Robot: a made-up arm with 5 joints.
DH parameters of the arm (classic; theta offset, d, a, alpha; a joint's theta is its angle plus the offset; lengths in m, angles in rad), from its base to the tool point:
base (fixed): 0 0.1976 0 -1.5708
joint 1: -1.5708 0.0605 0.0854 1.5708
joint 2: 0 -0.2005 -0.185 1.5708
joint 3: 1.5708 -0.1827 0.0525 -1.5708
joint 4: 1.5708 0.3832 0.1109 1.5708
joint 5: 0 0.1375 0.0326 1.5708
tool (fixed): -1.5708 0.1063 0 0
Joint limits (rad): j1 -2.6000..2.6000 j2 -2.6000..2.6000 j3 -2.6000..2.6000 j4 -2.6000..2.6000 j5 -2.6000..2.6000
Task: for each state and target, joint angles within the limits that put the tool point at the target. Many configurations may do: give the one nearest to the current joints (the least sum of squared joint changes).
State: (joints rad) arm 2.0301 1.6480 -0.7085 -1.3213 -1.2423
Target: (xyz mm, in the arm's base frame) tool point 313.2 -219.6 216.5
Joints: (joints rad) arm 1.8380 2.3674 -0.7858 -1.3378 -1.3474
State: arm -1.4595 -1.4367 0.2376 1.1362 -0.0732
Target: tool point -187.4 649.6 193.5
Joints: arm -2.0163 -0.9969 -0.1990 0.6372 0.1410
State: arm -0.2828 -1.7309 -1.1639 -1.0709 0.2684
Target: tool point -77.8 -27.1 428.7
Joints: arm 0.0745 -1.7110 -1.5318 -1.0245 0.1948
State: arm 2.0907 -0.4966 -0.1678 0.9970 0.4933
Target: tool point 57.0 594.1 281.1
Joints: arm 2.0589 -0.5408 -0.7617 0.3525 0.6542
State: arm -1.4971 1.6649 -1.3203 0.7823 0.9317
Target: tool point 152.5 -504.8 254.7
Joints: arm -1.8347 1.8580 -0.8012 1.1233 0.8018
